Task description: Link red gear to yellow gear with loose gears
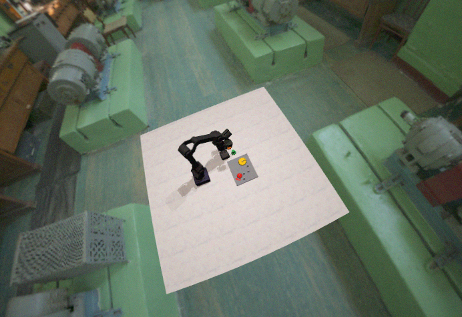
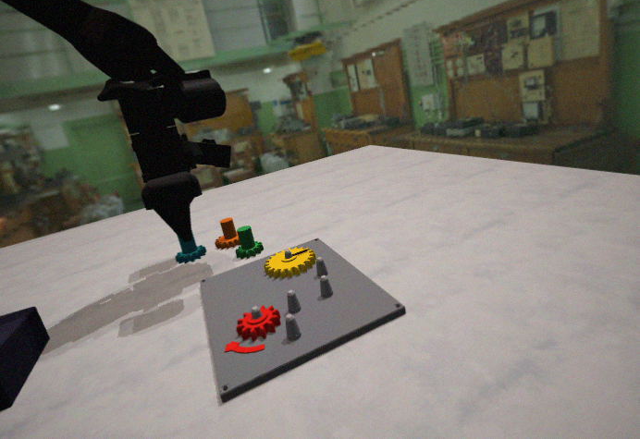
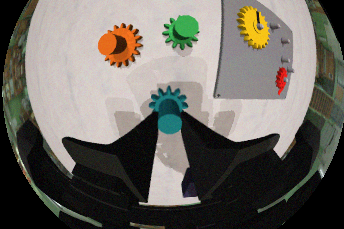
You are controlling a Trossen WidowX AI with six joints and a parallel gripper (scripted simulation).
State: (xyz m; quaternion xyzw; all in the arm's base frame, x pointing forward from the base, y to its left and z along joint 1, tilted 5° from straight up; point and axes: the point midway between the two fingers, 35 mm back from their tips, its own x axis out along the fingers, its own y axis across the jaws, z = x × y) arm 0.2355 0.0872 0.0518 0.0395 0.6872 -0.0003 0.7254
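Now: the red gear 30 mm ahead of my gripper tip, 210 mm to the right of it and 30 mm below it. The rest, counted from my gripper tip: orange gear 70 mm ahead, 50 mm to the left, 30 mm below; then green gear 80 mm ahead, 20 mm to the right, 30 mm below; then teal gear 10 mm below.
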